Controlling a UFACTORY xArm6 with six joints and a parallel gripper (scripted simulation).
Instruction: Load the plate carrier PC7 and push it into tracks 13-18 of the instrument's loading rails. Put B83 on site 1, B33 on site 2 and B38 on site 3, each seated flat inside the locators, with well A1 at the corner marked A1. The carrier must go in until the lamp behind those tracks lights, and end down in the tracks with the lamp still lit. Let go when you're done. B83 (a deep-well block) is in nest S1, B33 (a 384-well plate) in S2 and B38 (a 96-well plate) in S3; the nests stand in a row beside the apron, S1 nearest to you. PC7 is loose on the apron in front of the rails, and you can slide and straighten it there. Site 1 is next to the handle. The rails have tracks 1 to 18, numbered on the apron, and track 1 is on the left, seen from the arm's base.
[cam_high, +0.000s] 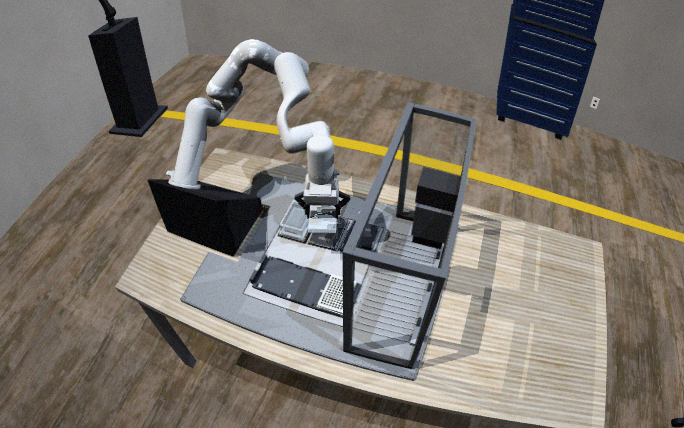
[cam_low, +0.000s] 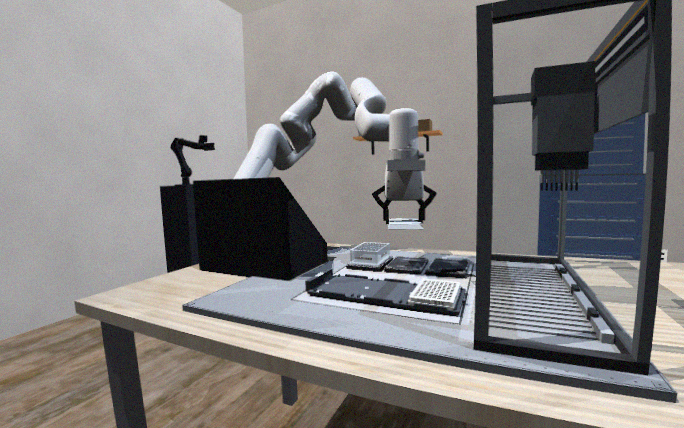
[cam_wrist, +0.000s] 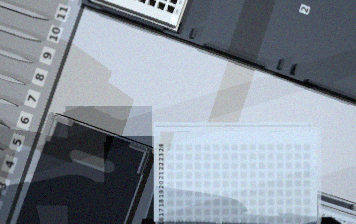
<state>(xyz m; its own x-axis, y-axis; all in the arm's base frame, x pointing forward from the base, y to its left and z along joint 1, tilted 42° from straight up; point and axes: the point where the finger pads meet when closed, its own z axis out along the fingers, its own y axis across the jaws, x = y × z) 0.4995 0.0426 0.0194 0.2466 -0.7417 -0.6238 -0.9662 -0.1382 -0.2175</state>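
My hand is 1 cm past the dark carrier PC7, 19 cm to the left of it and 13 cm above it. Round my hand: nest s2: 4 cm to the left, 14 cm below; then deep-well block B83: 11 cm behind, 5 cm to the left, 11 cm below; then nest s3: 11 cm ahead, 4 cm to the left, 14 cm below.
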